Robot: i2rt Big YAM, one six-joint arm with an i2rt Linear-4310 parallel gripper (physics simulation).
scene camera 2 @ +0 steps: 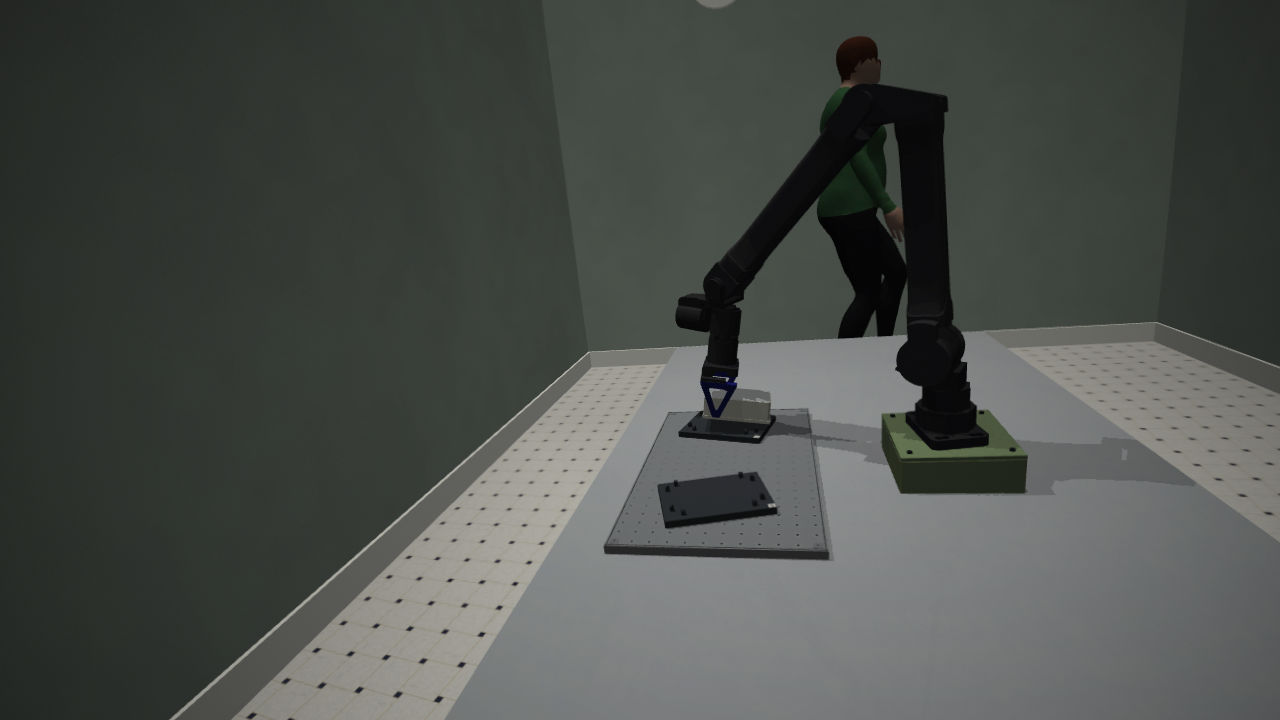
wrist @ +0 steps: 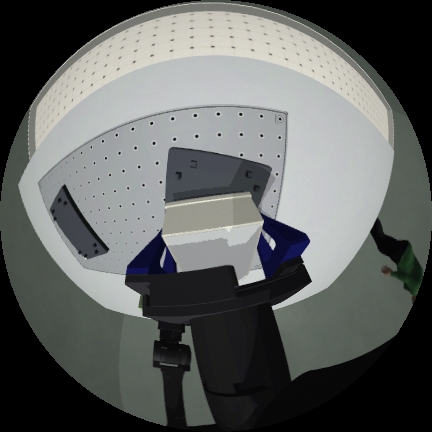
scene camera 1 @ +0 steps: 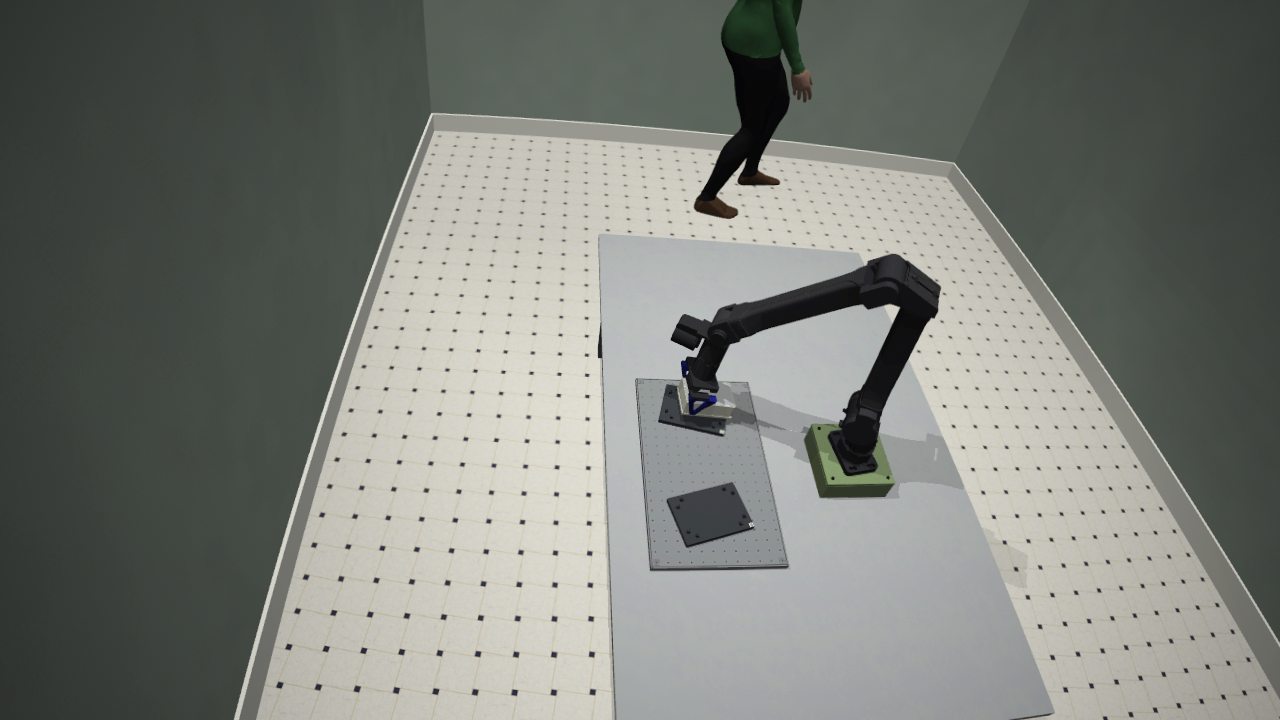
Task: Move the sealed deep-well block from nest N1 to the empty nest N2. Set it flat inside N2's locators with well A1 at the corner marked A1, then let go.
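Places are measured from the arm's base along level axes (x back, y right, z up), in metres.
Where they show: gripper, fingertip midpoint: (scene camera 2: 716, 411) (wrist: 209, 216) (scene camera 1: 688, 401); arm's base, link origin: (scene camera 2: 944, 432) (scene camera 1: 851, 453).
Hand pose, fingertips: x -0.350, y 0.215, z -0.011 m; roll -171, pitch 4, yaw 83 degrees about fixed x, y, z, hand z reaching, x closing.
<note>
Things, the pixels of their top centre, and the offset from my fingertips. Level surfaces: height alone.
- pale deep-well block, top centre: (wrist: 216, 272) (scene camera 2: 736, 389) (scene camera 1: 708, 389) dy -0.005, dx +0.041, dz +0.043 m
- far dark nest N2, top centre: (wrist: 210, 221) (scene camera 2: 727, 418) (scene camera 1: 695, 405) dy -0.002, dx +0.019, dz -0.017 m
- small white mark, top centre: (scene camera 2: 756, 436) (scene camera 1: 722, 431) dy -0.082, dx +0.067, dz -0.027 m
- perforated grey board, top centre: (scene camera 2: 726, 462) (wrist: 117, 226) (scene camera 1: 705, 463) dy -0.160, dx +0.005, dz -0.038 m
- grey table, surface height: dz -0.052 m
The pale deep-well block (scene camera 1: 723, 413) (scene camera 2: 751, 409) (wrist: 215, 217) is between the blue fingers of my gripper (scene camera 1: 695, 394) (scene camera 2: 717, 402) (wrist: 209, 216), which is shut on it. The block looks about level over the far dark nest N2 (scene camera 1: 671, 411) (scene camera 2: 729, 433) (wrist: 215, 172), apparently slightly above it. In the wrist view it looks turned relative to the nest, whose outer part and several locators show beyond it. N2 has a small white mark (scene camera 1: 722, 432) (scene camera 2: 758, 437) at one corner. The block's A1 well cannot be made out. The near nest N1 (scene camera 1: 711, 514) (scene camera 2: 716, 498) (wrist: 77, 225) holds no block.
Both nests sit on a perforated grey board (scene camera 1: 716, 465) (scene camera 2: 626, 535) (wrist: 220, 125) on the grey table (scene camera 1: 805, 626) (scene camera 2: 805, 644). The arm stands on a green base block (scene camera 1: 854, 489) (scene camera 2: 962, 472) to the right. A person in green (scene camera 1: 756, 35) (scene camera 2: 841, 192) stands beyond the table.
</note>
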